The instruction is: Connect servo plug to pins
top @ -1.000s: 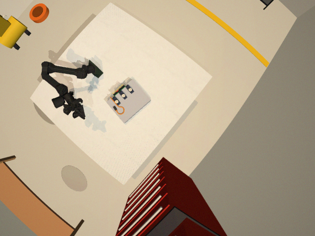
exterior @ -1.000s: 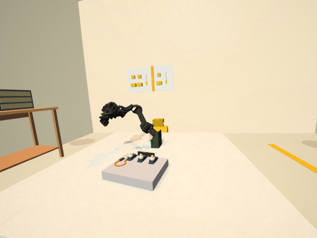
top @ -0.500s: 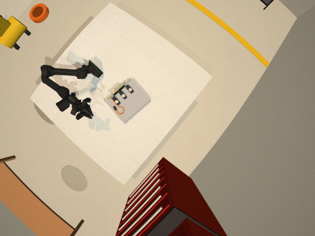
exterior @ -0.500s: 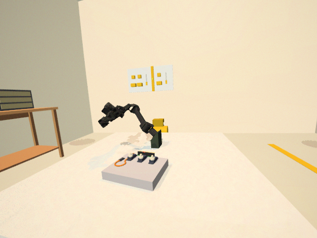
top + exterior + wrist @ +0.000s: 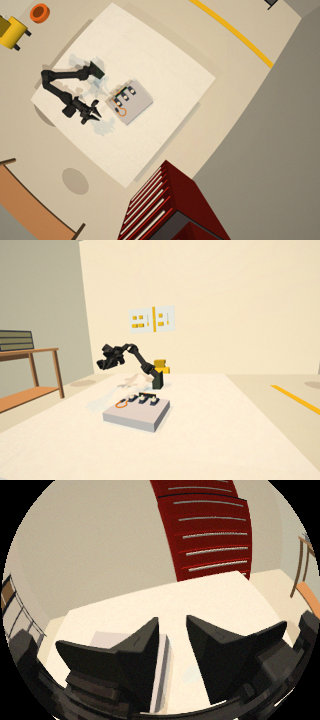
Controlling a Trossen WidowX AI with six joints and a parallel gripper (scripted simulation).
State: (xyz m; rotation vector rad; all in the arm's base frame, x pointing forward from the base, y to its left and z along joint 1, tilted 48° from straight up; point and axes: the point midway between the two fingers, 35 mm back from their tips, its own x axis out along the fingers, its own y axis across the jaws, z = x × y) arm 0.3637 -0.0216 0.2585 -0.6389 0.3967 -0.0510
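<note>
Now: the red band 100 mm behind my gripper tip, 210 mm to the left of it and 180 mm below it. From my gripper tip the other things lie so: holder (60 mm ahead, 210 mm to the left, 230 mm below).
</note>
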